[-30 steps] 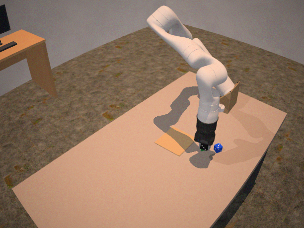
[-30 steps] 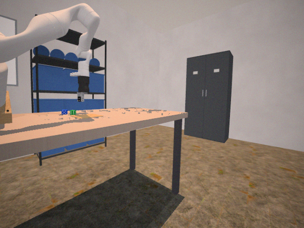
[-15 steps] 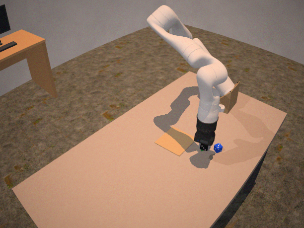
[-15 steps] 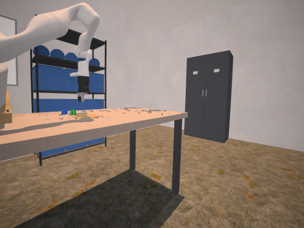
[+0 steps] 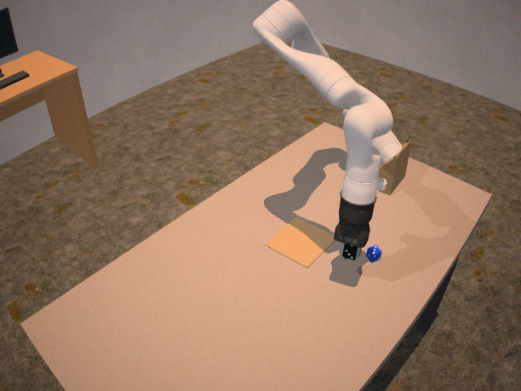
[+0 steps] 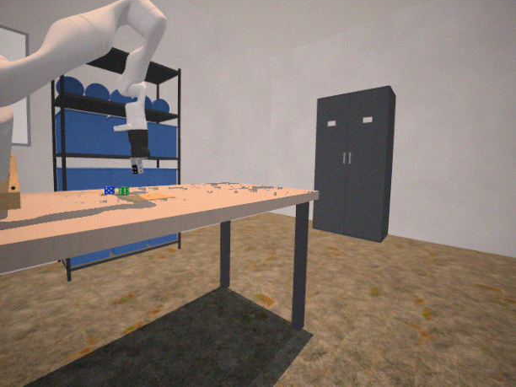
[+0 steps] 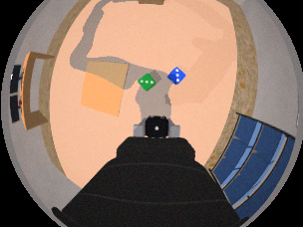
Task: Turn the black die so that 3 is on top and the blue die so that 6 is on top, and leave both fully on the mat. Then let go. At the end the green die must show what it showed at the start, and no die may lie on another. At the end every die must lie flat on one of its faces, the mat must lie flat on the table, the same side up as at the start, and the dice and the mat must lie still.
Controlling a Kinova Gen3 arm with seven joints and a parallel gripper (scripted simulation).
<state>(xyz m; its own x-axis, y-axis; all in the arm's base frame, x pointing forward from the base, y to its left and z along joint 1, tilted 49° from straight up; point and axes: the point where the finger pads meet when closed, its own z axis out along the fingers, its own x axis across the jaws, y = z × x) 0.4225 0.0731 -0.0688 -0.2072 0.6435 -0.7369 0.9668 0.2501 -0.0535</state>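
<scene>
The green die is 70 mm behind my hand, 40 mm to the right of it and 80 mm below it. From my hand the other things lie so: blue die: 100 mm behind, 20 mm to the left, 80 mm below; black die: right at my hand; orange mat: 40 mm behind, 170 mm to the right, 100 mm below.
</scene>
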